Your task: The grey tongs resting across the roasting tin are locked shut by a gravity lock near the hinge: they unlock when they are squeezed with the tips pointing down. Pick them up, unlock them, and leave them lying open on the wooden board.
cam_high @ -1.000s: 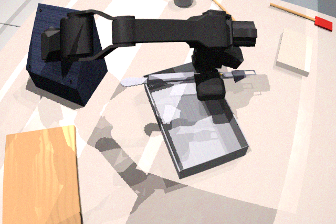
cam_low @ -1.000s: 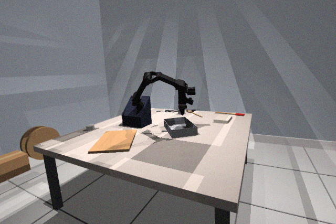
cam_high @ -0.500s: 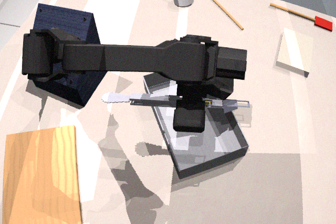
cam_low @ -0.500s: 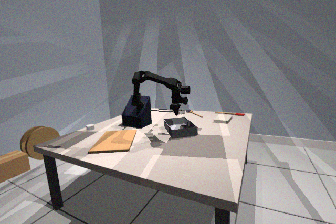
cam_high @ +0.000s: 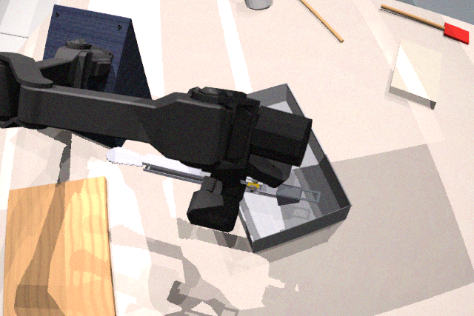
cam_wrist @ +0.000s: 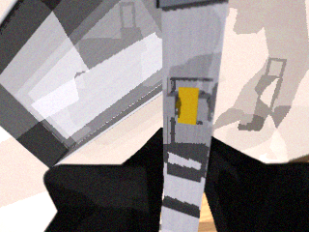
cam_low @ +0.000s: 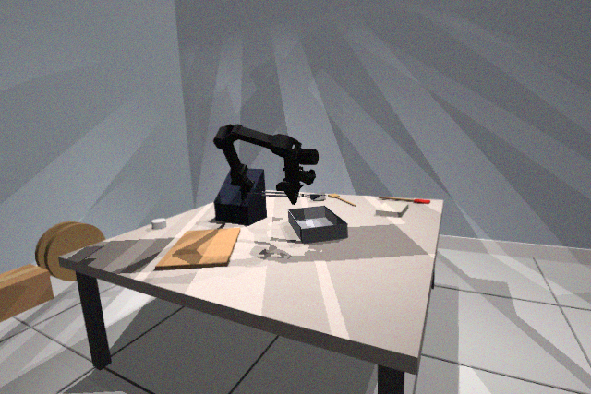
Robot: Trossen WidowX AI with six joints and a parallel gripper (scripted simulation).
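My gripper tip is 30 mm short of the yellow lock, 10 mm to the right of it and 40 mm below it. The rest, counted from my gripper tip: roasting tin 10 mm ahead, 140 mm to the left, 120 mm below; then white block 230 mm ahead, 540 mm to the left, 130 mm below; then wooden board 270 mm behind, 240 mm to the right, 140 mm below.
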